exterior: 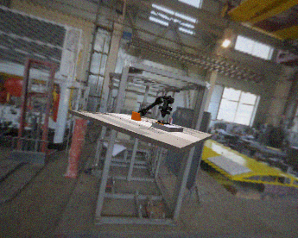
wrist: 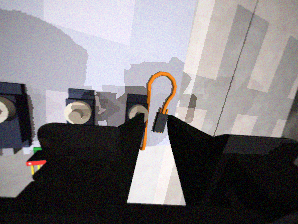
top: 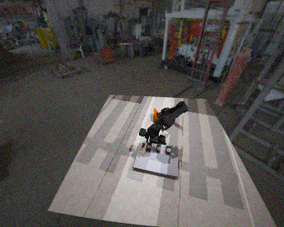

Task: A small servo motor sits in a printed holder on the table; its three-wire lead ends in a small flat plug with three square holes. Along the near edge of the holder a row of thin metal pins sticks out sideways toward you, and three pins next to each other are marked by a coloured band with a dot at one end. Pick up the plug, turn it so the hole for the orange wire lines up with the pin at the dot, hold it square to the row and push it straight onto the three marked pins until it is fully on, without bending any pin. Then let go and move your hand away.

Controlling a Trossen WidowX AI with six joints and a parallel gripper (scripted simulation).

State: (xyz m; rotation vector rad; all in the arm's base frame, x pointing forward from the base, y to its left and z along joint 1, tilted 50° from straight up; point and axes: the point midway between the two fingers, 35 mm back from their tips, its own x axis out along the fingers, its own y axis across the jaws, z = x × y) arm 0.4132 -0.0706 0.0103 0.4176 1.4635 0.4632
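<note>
My gripper tip is now 7 cm past the coloured band, 13 cm to the right of it and 5 cm above it. The rest, counted from my gripper tip: grey printed holder 9 cm ahead, 8 cm to the left, 10 cm below.
</note>
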